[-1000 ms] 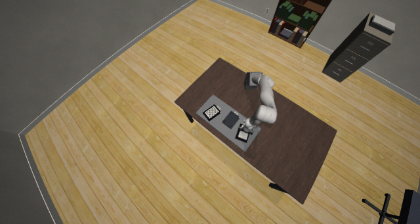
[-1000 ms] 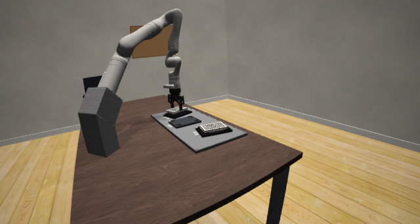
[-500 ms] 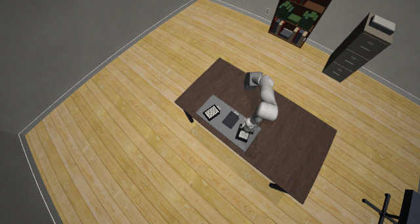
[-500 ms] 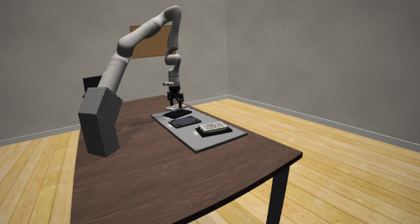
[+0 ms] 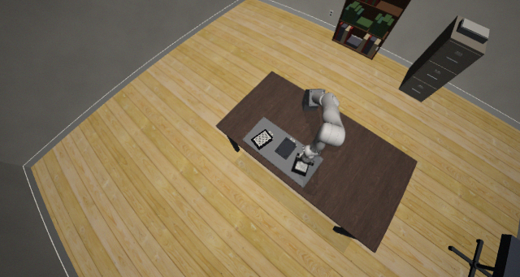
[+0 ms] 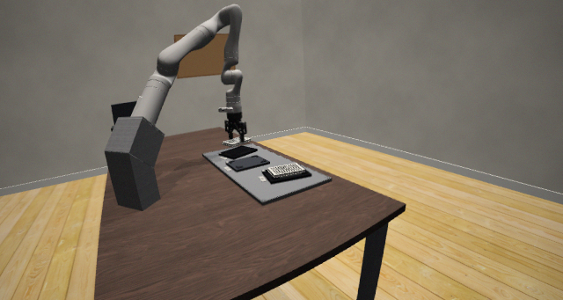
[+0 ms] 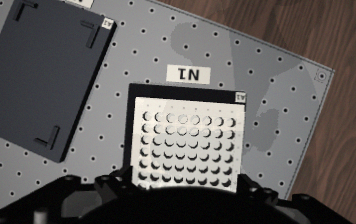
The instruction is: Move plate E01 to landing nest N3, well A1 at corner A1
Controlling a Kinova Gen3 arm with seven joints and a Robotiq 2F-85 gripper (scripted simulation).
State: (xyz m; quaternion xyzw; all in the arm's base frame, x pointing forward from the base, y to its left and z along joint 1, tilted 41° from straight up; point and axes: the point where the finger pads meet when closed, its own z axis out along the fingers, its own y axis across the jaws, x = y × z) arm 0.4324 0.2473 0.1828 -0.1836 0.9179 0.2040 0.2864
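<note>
Right now the landing nest N3 is 190 mm to the right of my hand, 70 mm below it and 10 mm ahead of it. The rest, counted from my hand: plate nest N1: 70 mm below; plate: 10 mm below; N1 label: 80 mm behind, 70 mm below, 50 mm to the right.
</note>
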